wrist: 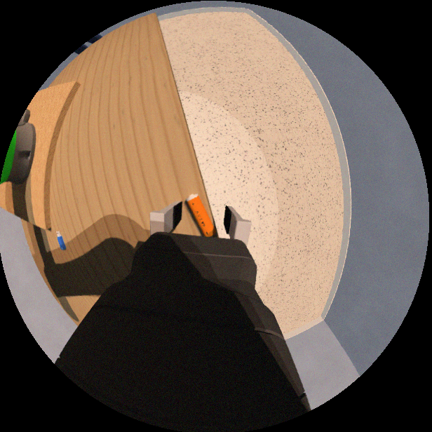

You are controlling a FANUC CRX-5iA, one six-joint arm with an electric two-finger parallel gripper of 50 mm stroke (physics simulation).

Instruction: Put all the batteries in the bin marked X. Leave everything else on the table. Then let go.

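Observation:
An orange cylindrical battery (201,216) with a pale end lies on the wooden table (120,125), close to the table's edge. My gripper (202,212) is open, and its two fingertips stand apart on either side of the battery in the view, with nothing held. The battery's near end reaches down to the dark gripper body, which may hide a little of it. How high the fingertips are above the battery is hard to tell. The bin marked X does not show in this view.
A small blue object (61,241) with a pale end lies on the table at the left. The robot's base (25,150) stands on a lighter wooden board (57,105) at the far left. Speckled floor (300,150) lies beyond the table edge on the right.

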